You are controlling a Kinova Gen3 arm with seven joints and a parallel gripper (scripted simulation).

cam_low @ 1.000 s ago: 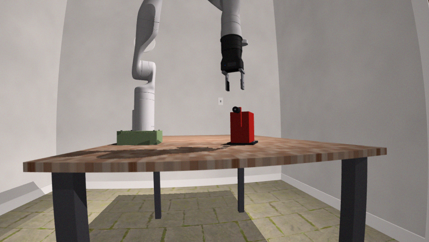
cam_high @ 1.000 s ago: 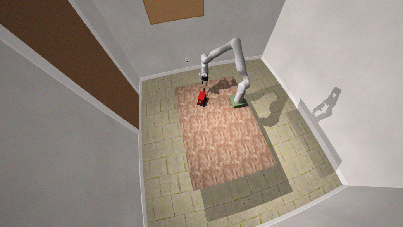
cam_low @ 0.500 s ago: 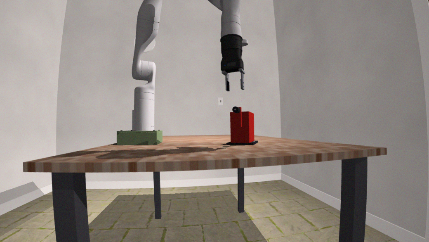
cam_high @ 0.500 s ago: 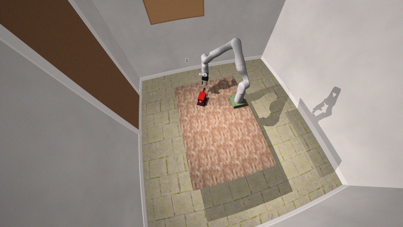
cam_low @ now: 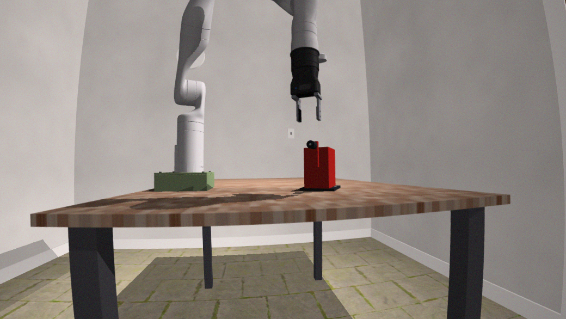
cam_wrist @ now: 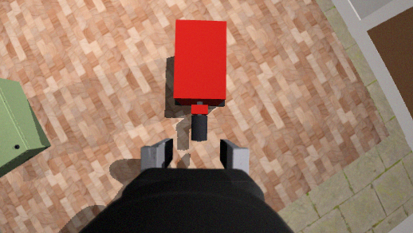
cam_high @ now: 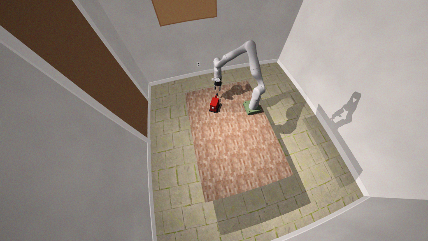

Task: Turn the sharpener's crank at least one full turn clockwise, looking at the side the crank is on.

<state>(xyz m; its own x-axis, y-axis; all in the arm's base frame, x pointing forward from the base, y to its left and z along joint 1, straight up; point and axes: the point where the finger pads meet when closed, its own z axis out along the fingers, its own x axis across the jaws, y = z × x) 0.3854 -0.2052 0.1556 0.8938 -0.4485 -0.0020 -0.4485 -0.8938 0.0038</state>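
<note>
My hand is 80 mm above the dark handle, 20 mm to the right of it and 10 mm short of it.
</note>
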